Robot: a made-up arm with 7 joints.
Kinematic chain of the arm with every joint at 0, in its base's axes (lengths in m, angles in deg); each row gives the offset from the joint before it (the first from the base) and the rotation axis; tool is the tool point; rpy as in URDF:
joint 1: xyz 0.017 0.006 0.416 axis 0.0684 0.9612 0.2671
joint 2: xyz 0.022 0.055 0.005 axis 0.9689 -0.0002 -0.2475
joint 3: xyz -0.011 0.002 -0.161 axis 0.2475 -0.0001 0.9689
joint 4: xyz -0.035 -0.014 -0.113 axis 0.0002 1 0
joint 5: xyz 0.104 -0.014 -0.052 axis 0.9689 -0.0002 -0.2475
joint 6: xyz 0.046 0.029 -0.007 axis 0.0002 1 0
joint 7: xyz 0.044 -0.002 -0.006 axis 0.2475 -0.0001 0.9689
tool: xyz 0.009 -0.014 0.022 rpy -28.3 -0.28 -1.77
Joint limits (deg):
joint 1: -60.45..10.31
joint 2: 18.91..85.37
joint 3: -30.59..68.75
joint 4: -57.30..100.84
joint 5: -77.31..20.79
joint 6: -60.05..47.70
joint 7: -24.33..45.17
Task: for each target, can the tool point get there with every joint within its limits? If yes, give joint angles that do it. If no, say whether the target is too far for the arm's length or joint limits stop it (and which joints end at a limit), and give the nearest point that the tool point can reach.
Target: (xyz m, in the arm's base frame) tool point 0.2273 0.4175 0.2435
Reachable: yes | joints -3.58 73.94 -6.91 21.65 -35.74 30.42 14.24
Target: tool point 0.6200 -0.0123 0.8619
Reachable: no: too far | nearest point 0.3599 0.1498 0.5151 | short by 0.463 m
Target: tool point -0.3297 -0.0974 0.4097
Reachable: no: joint limits stop it (at a limit: joint 1, joint 2, joint 3, joint 4, joint 5, joint 6) | nearest point 0.0309 0.0529 0.2811 | short by 0.411 m
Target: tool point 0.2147 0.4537 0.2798
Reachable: yes | joints -20.55 60.82 40.44 61.01 -3.54 -21.57 2.31
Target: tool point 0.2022 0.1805 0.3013
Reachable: yes | joints -9.15 46.16 0.53 -32.29 -28.61 -34.54 -7.29
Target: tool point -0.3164 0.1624 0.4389
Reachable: no: joint limits stop it (at a limit: joint 1, joint 2, joint 3, joint 4, joint 6, joint 7) | nearest point 0.0103 0.1958 0.3175 | short by 0.350 m
